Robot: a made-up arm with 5 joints. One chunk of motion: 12 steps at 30 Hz.
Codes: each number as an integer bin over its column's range. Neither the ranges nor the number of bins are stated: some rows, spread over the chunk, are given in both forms.
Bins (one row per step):
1: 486 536 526 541 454 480
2: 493 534 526 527 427 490
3: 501 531 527 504 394 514
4: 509 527 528 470 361 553
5: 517 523 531 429 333 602
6: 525 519 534 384 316 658
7: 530 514 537 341 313 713
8: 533 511 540 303 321 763
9: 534 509 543 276 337 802
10: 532 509 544 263 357 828
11: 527 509 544 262 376 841
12: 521 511 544 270 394 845
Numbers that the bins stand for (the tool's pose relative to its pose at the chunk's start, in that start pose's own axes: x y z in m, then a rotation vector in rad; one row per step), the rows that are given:
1: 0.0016 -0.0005 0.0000 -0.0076 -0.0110 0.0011
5: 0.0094 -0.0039 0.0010 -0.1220 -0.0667 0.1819
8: 0.0134 -0.0070 0.0027 -0.2506 -0.0722 0.4204
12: 0.0104 -0.0070 0.0035 -0.2843 -0.0386 0.5419
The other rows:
2: 0.0034 -0.0010 0.0000 -0.0219 -0.0234 0.0159
3: 0.0054 -0.0018 0.0002 -0.0454 -0.0386 0.0515
4: 0.0074 -0.0028 0.0004 -0.0801 -0.0538 0.1093
6: 0.0114 -0.0049 0.0016 -0.1679 -0.0745 0.2648
7: 0.0126 -0.0062 0.0021 -0.2118 -0.0759 0.3463
9: 0.0136 -0.0075 0.0033 -0.2782 -0.0648 0.4781
10: 0.0131 -0.0075 0.0035 -0.2915 -0.0556 0.5167
11: 0.0119 -0.0075 0.0035 -0.2925 -0.0469 0.5359

